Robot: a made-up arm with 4 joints.
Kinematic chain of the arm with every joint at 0, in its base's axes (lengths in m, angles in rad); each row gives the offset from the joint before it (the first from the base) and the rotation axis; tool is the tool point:
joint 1: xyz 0 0 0.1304 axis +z
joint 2: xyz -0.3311 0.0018 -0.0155 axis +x
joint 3: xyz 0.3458 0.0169 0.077 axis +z
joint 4: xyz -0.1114 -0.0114 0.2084 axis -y
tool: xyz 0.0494 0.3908 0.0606
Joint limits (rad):
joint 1: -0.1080..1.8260
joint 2: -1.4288..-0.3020
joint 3: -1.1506..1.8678
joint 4: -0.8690..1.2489
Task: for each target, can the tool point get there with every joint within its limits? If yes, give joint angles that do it. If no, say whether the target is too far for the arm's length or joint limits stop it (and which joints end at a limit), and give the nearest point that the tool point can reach.
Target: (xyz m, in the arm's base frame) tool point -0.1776 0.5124 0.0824
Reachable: yes | joints 0.7708 -0.8753 -0.7858 0.2095
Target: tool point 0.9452 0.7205 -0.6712
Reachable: no: too far | nearest point 0.3393 0.3593 -0.1438 | short by 0.881 m
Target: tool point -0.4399 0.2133 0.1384
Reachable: yes | joints 0.2753 -1.3379 1.3715 -0.4317
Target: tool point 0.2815 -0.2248 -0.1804
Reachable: no: joint limits stop it (at a limit: joint 1, joint 2, joint 4) | nearest point 0.3370 0.2885 -0.1065 | short by 0.522 m
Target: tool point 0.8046 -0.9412 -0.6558
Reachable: no: too far | nearest point -0.2264 -0.3824 -0.0535 | short by 1.318 m
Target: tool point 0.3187 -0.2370 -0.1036
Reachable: no: joint limits stop it (at a limit: joint 1, joint 2, joint 3, joint 4) | nearest point 0.3794 0.2750 -0.0445 | short by 0.519 m
